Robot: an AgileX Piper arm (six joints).
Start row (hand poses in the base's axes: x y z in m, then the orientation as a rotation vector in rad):
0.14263, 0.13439, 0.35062, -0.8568, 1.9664, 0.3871
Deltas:
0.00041, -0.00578, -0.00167, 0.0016, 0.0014, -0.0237
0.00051, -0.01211, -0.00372, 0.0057, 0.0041, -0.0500
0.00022, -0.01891, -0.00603, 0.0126, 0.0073, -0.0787
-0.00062, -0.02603, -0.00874, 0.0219, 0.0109, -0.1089
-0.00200, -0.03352, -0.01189, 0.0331, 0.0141, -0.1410
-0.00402, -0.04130, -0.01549, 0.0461, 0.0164, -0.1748
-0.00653, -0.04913, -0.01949, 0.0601, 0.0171, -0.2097
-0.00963, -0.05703, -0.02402, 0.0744, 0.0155, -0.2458
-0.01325, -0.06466, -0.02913, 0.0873, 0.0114, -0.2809
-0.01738, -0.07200, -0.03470, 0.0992, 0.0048, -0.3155
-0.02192, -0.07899, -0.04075, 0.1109, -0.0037, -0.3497
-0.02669, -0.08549, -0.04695, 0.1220, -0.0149, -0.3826
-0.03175, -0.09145, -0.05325, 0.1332, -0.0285, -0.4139
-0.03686, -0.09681, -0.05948, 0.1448, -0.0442, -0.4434
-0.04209, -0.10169, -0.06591, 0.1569, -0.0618, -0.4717
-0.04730, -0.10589, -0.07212, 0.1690, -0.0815, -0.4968
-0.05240, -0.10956, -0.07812, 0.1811, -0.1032, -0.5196
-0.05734, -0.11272, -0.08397, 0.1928, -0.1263, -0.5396
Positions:
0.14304, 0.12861, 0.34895, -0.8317, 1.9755, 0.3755
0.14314, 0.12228, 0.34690, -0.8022, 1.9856, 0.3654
0.14285, 0.11548, 0.34459, -0.7684, 1.9957, 0.3567
0.14201, 0.10836, 0.34188, -0.7315, 2.0054, 0.3496
0.14063, 0.10087, 0.33873, -0.6914, 2.0142, 0.3430
0.13861, 0.09309, 0.33513, -0.6484, 2.0215, 0.3365
0.13610, 0.08526, 0.33113, -0.6038, 2.0267, 0.3295
0.13300, 0.07736, 0.32660, -0.5580, 2.0295, 0.3209
0.12938, 0.06973, 0.32149, -0.5144, 2.0297, 0.3103
0.12525, 0.06239, 0.31592, -0.4722, 2.0273, 0.2979
0.12071, 0.05540, 0.30987, -0.4308, 2.0227, 0.2846
0.11594, 0.04890, 0.30367, -0.3916, 2.0151, 0.2703
0.11088, 0.04294, 0.29737, -0.3544, 2.0046, 0.2559
0.10577, 0.03758, 0.29114, -0.3192, 1.9913, 0.2420
0.10054, 0.03270, 0.28471, -0.2853, 1.9755, 0.2285
0.09533, 0.02850, 0.27850, -0.2552, 1.9571, 0.2160
0.09023, 0.02483, 0.27250, -0.2278, 1.9363, 0.2040
0.08529, 0.02167, 0.26665, -0.2038, 1.9138, 0.1926

